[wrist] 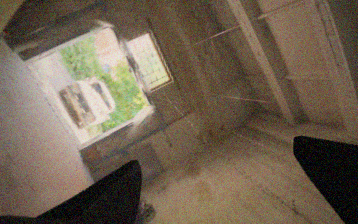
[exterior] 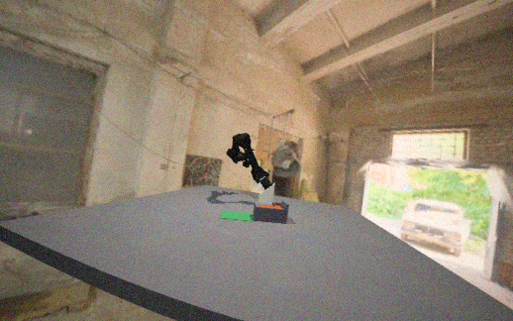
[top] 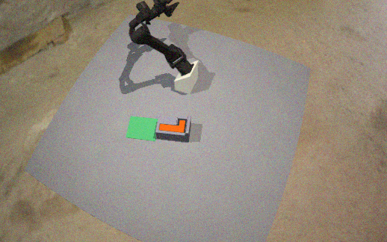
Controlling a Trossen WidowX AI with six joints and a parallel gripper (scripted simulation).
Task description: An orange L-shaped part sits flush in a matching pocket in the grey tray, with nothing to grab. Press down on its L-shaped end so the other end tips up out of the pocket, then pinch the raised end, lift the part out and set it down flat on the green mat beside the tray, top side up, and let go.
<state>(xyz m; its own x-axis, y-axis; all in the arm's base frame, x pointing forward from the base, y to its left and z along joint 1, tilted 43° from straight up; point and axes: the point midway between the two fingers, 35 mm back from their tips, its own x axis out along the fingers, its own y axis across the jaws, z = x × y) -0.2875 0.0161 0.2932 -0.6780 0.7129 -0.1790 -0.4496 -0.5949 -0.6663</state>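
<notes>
The orange l-shaped part is 61 cm ahead of my gripper tip, 29 cm below it and 20 cm to the left of it. From my gripper tip the other things lie so: green mat (64 cm ahead, 35 cm below, 4 cm to the left).
</notes>
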